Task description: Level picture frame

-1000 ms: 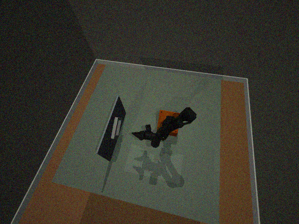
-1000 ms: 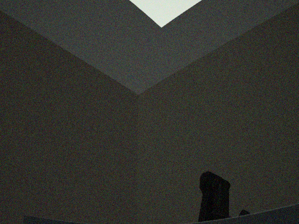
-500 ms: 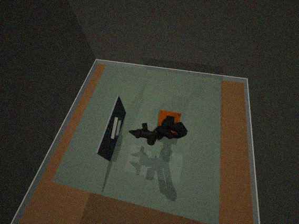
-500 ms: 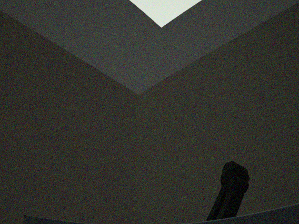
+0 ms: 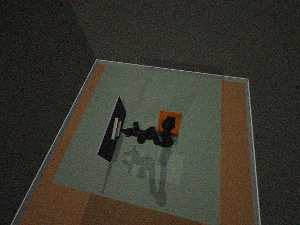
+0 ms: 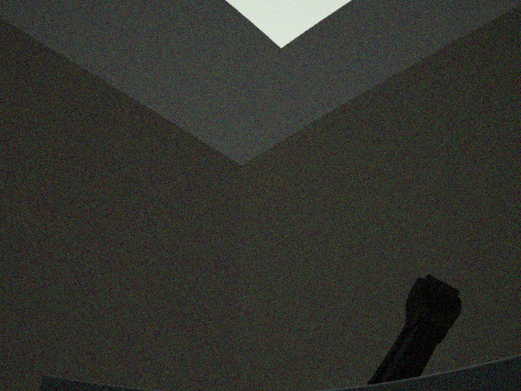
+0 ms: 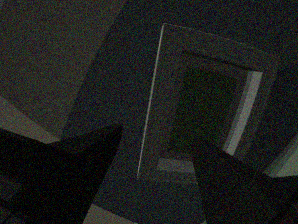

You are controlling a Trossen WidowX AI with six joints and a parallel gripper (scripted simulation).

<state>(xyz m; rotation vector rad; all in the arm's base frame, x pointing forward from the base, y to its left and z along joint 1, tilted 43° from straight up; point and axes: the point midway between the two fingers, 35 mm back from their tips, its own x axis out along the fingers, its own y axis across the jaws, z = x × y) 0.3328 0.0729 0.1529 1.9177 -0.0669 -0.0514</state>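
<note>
My gripper tip is now 6 cm short of the picture frame, 5 cm above it and 2 cm to the left of it. The rest, counted from my gripper tip: wall panel (7 cm ahead, 6 cm below, 1 cm to the right).
</note>
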